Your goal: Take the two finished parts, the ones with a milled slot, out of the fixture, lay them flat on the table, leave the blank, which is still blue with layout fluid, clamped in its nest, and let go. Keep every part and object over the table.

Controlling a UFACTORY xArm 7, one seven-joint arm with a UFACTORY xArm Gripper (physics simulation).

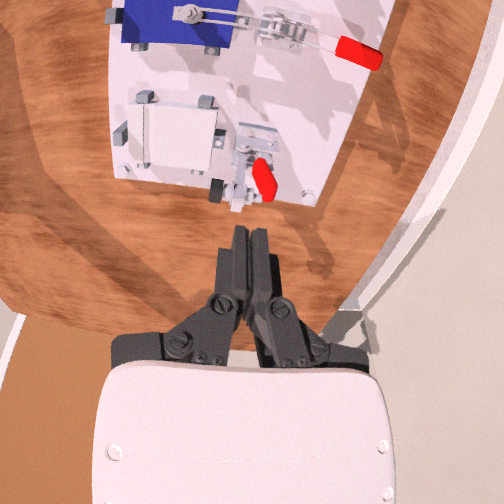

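Note:
A white fixture plate (280,100) lies on the wooden table. At its far end the blue blank (165,22) sits in its nest with a toggle clamp's arm (220,20) reaching over it; that clamp's red handle (358,52) lies flat. Nearer, a pale square part (177,137) sits in a second nest between grey stops, with a thin line near its left edge. The clamp beside it (250,160) has its red handle (264,180) swung toward me, and its arm is off the part. My gripper (250,232) is shut and empty, just short of the plate's near edge.
The table's white edge (450,150) curves down the right side, with pale floor (460,325) beyond it. A small black block (216,190) sits at the plate's near edge. I see only one pale part.

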